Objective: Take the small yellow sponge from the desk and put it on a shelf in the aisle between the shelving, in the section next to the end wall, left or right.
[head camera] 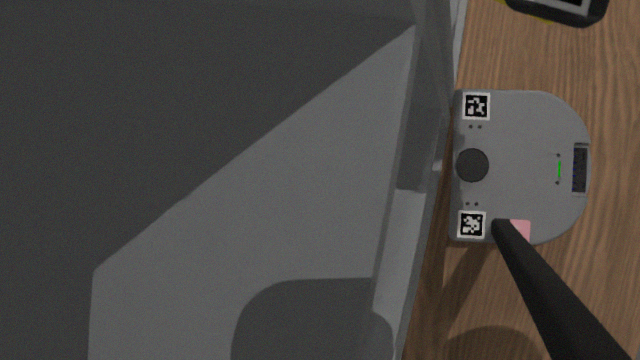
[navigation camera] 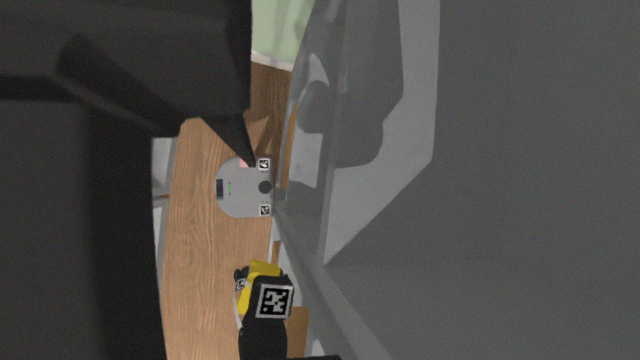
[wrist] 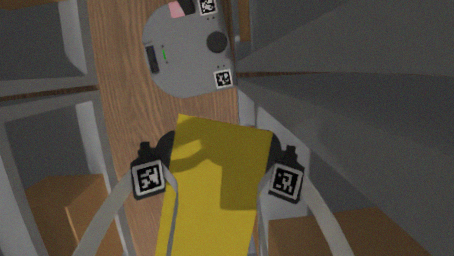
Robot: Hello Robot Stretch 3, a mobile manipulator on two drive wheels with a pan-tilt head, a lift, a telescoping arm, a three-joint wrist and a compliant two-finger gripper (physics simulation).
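Pixels of known places: gripper, fingertip midpoint: (navigation camera: 261, 271); robot's base, origin of the base link: (head camera: 471, 165) (navigation camera: 264, 186).
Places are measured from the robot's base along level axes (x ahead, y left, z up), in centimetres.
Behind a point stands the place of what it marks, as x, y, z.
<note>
The yellow sponge (navigation camera: 264, 268) {-2.1, -13.9, 85.1} (wrist: 215, 200) is held between the two fingertips of my gripper (navigation camera: 263, 275) {-2.7, -16.4, 81.4} (wrist: 218, 148) {-2.7, -16.4, 81.4}, which is shut on it. In the wrist view it reaches down past the lower edge. In the head view a dark gripper part with slivers of yellow shows at the top right corner. Grey shelving (head camera: 390, 225) {13.2, 9.4, 53.3} (navigation camera: 327, 210) {7.5, 0.2, 98.2} stands close beside my base, and the gripper is in the narrow aisle, with shelving on both sides in the wrist view. Which shelf level is beside the sponge I cannot tell. The desk does not show.
My round-fronted base (head camera: 520, 135) {-10.1, -6.9, 16.0} (navigation camera: 245, 200) {-10.6, -7.1, 16.0} (wrist: 185, 65) stands on the wooden floor (head camera: 515, 60) {-10.6, -26.8, 0.0} (navigation camera: 200, 250) {-39.3, -38.6, 0.0} (wrist: 117, 65), very near the shelving. Brown boxes (wrist: 320, 237) (wrist: 92, 210) sit in the shelving on both sides. A pale green wall (navigation camera: 275, 30) {4.9, 82.0, 31.1} shows beyond the aisle.
</note>
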